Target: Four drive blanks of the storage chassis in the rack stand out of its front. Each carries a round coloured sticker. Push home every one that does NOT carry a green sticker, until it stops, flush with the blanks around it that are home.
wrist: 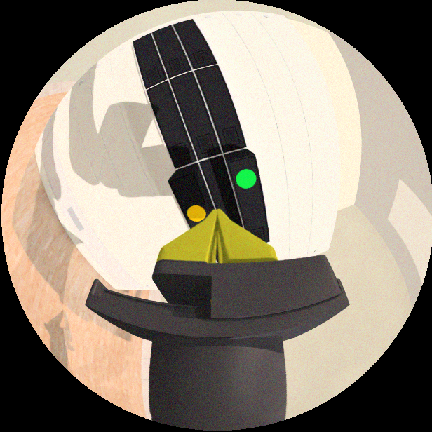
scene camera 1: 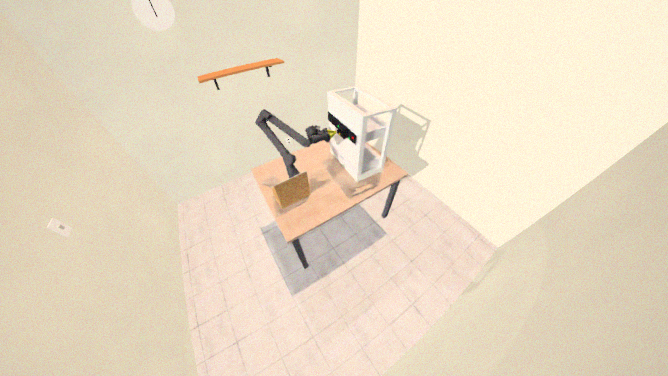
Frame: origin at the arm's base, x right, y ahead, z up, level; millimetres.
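Seen in the pictures: gripper, fingertip midpoint: [scene camera 1: 336, 131]; arm's base, link origin: [scene camera 1: 294, 176].
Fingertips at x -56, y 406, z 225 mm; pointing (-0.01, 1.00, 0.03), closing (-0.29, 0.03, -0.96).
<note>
Pixels of each thing's middle, then the offset from my fingertips to it. "pt": a spot on its surface instead. Level surfaces: height alone.
- black storage chassis, surface spot: [scene camera 1: 332, 119] pt dy +68, dx -177, dz +5 mm
- red sticker, surface spot: [scene camera 1: 353, 137] pt dy +55, dx +151, dz +12 mm
- wooden table, surface height: dz -410 mm
The black storage chassis [scene camera 1: 332, 119] [wrist: 182, 107] sits in the white rack [scene camera 1: 348, 159] [wrist: 280, 100]. In the wrist view, a blank with an orange-yellow sticker [wrist: 186, 187] and a blank with a bright green sticker [wrist: 256, 210] stand out of the front, with a recessed, shadowed blank between them. A red sticker [scene camera 1: 353, 137] shows at the chassis's near end in the scene view; in the wrist view it is hidden. My gripper [scene camera 1: 336, 133] [wrist: 216, 215] is shut and empty, its yellow tips in front of the chassis, beside the orange-yellow sticker. Contact cannot be told.
The rack stands on the wooden table [scene camera 1: 320, 205] [wrist: 100, 380]. A brown box-like block [scene camera 1: 292, 191] stands by the arm's base. An orange shelf [scene camera 1: 241, 70] is on the wall behind. Flush black blanks [wrist: 200, 107] extend above the two protruding ones in the wrist view.
</note>
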